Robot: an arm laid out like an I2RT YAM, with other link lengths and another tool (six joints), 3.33 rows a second.
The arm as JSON. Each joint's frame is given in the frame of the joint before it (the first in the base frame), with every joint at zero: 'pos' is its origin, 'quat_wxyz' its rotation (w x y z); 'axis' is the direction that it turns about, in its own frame. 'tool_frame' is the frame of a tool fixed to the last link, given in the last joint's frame.
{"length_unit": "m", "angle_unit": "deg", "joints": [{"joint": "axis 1", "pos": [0.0, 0.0, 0.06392], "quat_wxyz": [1.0, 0.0, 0.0, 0.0], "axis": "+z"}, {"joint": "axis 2", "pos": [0.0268, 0.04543, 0.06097], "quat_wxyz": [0.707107, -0.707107, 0.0, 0.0], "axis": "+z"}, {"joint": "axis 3", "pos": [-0.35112, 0.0, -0.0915], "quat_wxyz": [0.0, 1.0, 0.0, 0.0], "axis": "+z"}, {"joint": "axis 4", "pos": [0.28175, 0.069, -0.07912], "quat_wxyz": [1.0, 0.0, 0.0, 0.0], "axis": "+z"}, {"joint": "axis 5", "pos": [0.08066, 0.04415, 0.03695], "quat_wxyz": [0.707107, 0.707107, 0.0, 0.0], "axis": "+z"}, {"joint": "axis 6", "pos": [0.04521, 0.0, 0.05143], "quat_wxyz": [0.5, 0.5, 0.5, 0.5], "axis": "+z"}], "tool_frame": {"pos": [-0.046, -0.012, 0.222], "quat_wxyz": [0.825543, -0.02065, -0.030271, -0.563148]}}
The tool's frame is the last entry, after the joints.
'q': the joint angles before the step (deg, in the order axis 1, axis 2, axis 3, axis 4, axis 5, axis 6). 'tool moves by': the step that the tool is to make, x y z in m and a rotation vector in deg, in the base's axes. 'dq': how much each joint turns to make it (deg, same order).
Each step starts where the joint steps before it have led.
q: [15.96, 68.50, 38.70, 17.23, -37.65, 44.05]
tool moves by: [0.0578, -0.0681, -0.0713, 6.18, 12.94, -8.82]
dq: [-10.59, 8.51, -6.07, 9.38, -3.87, 10.00]
